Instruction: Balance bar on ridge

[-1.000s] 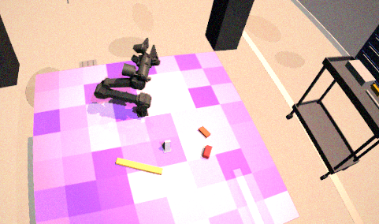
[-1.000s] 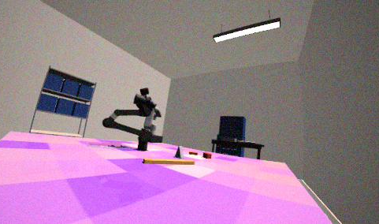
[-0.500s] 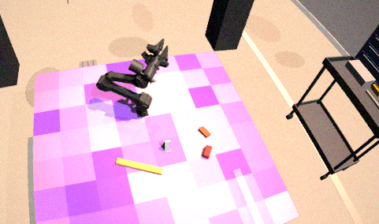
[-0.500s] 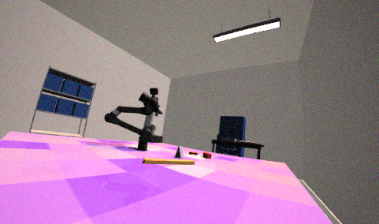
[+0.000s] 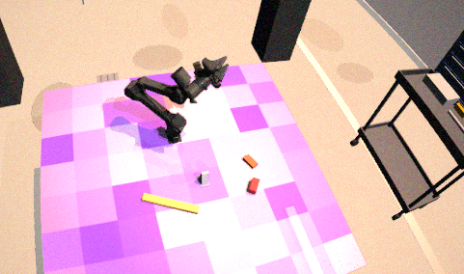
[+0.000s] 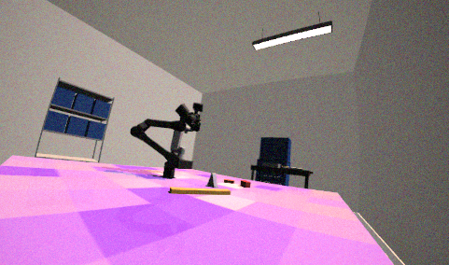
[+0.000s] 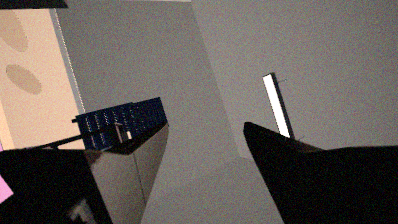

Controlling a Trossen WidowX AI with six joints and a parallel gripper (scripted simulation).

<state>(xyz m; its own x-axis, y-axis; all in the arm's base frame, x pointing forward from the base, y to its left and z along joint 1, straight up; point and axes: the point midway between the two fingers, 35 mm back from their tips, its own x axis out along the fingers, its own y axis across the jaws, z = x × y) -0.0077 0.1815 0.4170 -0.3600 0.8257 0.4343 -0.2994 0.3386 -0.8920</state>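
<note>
Right now my gripper tip is 36 cm short of the long bar, 30 cm to the left of it and 42 cm above it. Also, from my gripper tip: red block (36 cm ahead, 7 cm to the left, 42 cm below); orange block (23 cm ahead, 10 cm to the left, 42 cm below).
</note>
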